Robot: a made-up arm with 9 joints.
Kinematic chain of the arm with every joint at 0, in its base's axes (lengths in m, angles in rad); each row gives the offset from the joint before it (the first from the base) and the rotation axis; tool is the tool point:
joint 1: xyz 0 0 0.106 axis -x
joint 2: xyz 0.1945 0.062 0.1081 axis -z
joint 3: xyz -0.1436 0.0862 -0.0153 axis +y
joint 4: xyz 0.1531 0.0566 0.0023 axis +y
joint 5: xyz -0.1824 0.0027 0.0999 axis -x
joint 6: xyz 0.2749 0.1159 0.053 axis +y
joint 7: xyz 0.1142 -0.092 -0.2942 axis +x
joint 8: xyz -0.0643 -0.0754 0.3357 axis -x
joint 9: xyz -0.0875 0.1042 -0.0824 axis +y
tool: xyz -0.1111 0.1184 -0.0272
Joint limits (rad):
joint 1: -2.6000..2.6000
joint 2: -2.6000..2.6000
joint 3: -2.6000..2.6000
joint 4: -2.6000..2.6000
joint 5: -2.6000..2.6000
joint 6: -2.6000..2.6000
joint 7: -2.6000..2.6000
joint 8: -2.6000..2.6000
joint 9: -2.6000..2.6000
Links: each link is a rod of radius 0.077 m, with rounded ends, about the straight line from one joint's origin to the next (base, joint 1, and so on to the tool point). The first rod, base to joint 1, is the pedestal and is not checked.
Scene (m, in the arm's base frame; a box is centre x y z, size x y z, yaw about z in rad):
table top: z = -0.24
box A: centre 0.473 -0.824 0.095 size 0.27 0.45 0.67 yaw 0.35
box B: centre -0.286 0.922 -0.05 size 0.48 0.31 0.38 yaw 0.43
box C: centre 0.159 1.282 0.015 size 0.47 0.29 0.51 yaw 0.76
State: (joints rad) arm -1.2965 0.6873 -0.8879 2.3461 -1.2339 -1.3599 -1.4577 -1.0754 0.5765
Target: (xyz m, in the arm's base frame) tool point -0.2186 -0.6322 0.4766
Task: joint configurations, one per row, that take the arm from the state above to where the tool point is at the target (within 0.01 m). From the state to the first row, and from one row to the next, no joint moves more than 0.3 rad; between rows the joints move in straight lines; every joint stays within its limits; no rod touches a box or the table.
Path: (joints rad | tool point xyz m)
1: -1.2705 0.6152 -1.1623 2.2959 -1.1195 -1.2745 -1.2620 -1.2550 0.4619 | 0.8853 -0.1874 0.3717
2: -1.2444 0.5431 -1.4366 2.2458 -1.0051 -1.1891 -1.0664 -1.4347 0.3474 | 0.6963 -0.3721 0.6079
3: -1.2184 0.4710 -1.7110 2.1956 -0.8907 -1.1037 -0.8707 -1.6143 0.2328 | 0.4030 -0.4268 0.7779
4: -1.1923 0.3989 -1.9854 2.1455 -0.7763 -1.0183 -0.6750 -1.7939 0.1182 | 0.0862 -0.3712 0.8257
5: -1.2826 0.2997 -1.9617 1.9512 -1.0168 -1.0545 -0.7008 -1.6719 0.3192 | -0.0141 -0.4799 0.7538
6: -1.3729 0.2005 -1.9381 1.7570 -1.2573 -1.0908 -0.7265 -1.5498 0.5201 | -0.1199 -0.5727 0.6374
7: -1.4632 0.1014 -1.9144 1.5627 -1.4979 -1.1271 -0.7522 -1.4278 0.7210 | -0.2186 -0.6322 0.4766

